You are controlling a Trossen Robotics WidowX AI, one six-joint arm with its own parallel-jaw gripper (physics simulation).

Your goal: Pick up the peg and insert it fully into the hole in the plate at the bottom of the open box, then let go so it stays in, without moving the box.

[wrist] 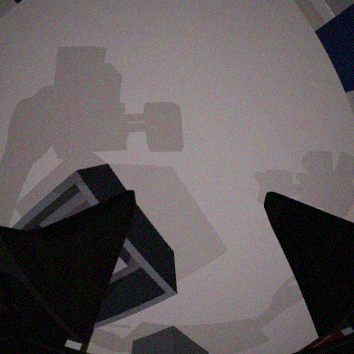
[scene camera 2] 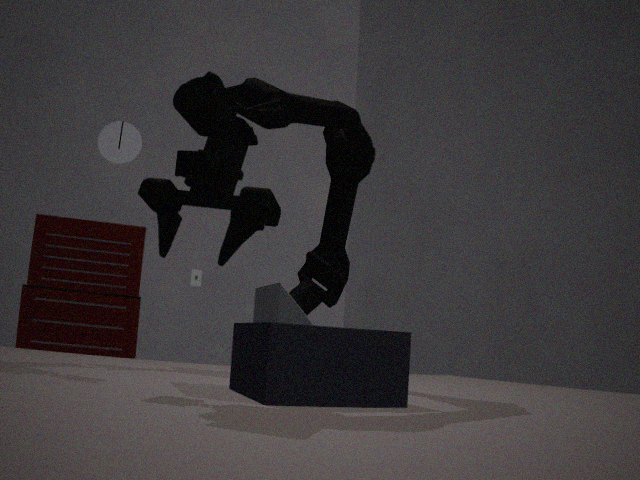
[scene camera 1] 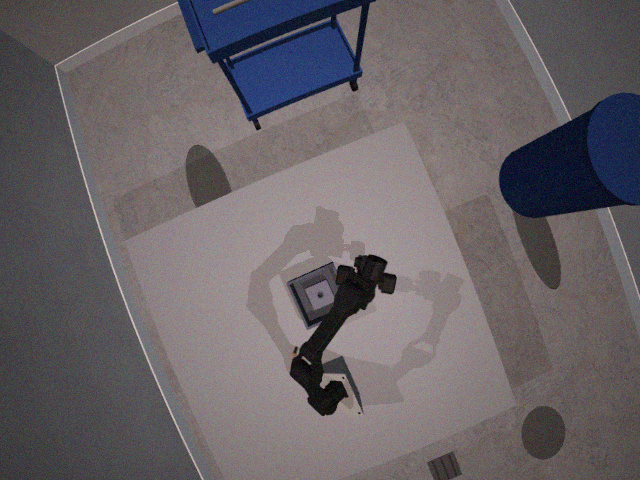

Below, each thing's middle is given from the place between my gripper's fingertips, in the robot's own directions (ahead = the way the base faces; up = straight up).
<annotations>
Right now my hand is 3 cm past the dark grey box (scene camera 2: 277, 364), 18 cm to the right of it and 12 cm above it.
</annotations>
